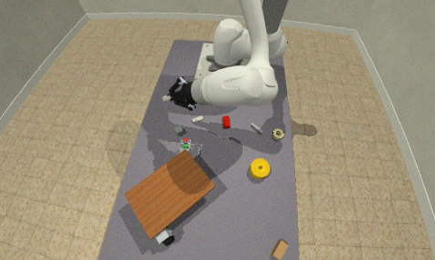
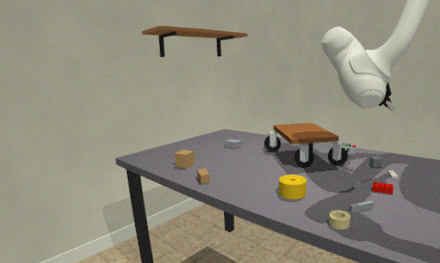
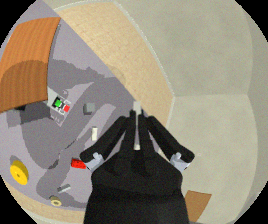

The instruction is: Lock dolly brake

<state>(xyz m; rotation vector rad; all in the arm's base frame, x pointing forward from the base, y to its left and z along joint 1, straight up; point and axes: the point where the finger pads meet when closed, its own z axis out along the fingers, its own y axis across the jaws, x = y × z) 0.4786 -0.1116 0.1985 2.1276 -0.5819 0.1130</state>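
My hand is 17 cm above the brake pedal, 11 cm short of it and 9 cm to the right of it. From my hand the other things lie so: grey bar 39 cm to the left, 24 cm below, 11 cm behind; yellow cylinder 45 cm to the left, 23 cm below, 10 cm ahead; red brick 24 cm below, 23 cm to the left, 10 cm behind.
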